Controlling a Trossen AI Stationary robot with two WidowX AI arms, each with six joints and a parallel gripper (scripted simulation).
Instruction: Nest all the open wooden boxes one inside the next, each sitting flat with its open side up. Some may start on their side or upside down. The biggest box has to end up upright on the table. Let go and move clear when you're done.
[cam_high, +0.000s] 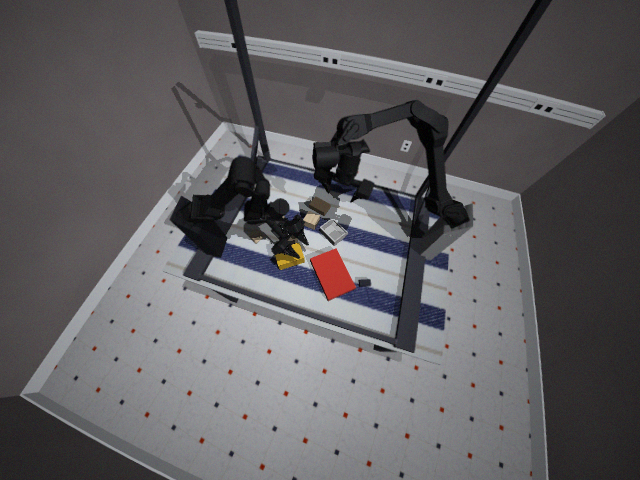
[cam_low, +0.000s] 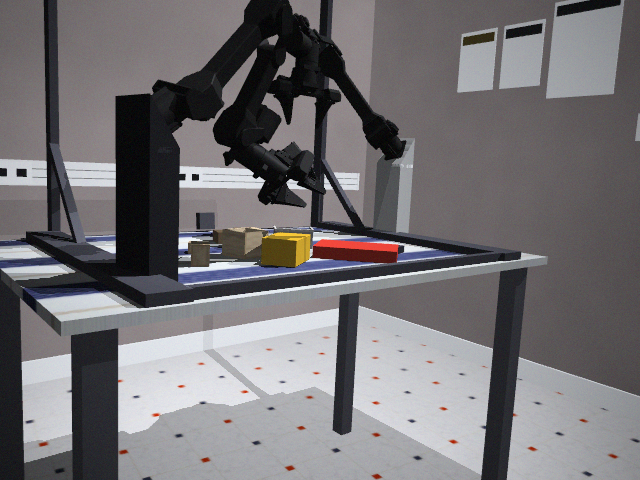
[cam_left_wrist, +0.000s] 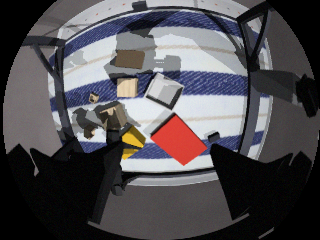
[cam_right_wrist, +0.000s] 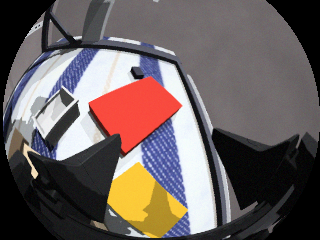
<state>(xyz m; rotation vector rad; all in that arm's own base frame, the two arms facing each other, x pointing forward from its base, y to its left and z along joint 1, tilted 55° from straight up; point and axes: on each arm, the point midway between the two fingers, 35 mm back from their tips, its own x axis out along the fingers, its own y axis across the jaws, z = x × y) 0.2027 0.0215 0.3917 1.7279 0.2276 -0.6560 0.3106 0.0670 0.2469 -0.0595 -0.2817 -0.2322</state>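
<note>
Right now the medium wooden box is 190 mm behind my right hand, 50 mm to the left of it and 120 mm below it. Round my right hand: white box (130 mm behind, 150 mm to the left, 130 mm below); then flat red slab (70 mm ahead, 140 mm to the left, 140 mm below); then tiny wooden box (220 mm behind, 110 mm to the right, 150 mm below).
</note>
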